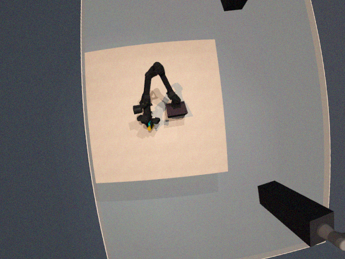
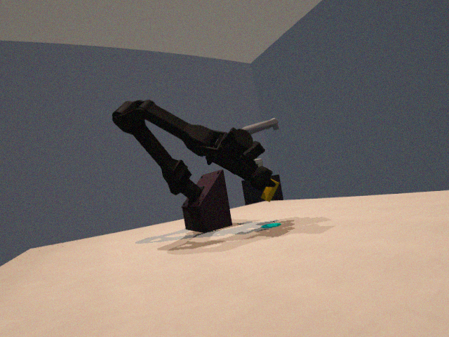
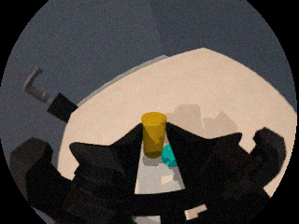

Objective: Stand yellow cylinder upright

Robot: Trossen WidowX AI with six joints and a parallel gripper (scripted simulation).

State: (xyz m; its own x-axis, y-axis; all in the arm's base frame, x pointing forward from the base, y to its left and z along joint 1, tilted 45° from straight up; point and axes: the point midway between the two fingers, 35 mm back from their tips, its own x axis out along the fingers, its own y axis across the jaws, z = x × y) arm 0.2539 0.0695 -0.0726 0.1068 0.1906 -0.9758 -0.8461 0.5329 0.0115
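The cyan circle is 40 mm to the right of my gripper tip and 120 mm below it. The rest, counted from my gripper tip: yellow tall cylinder (10 mm behind, 10 mm to the right, 20 mm below).
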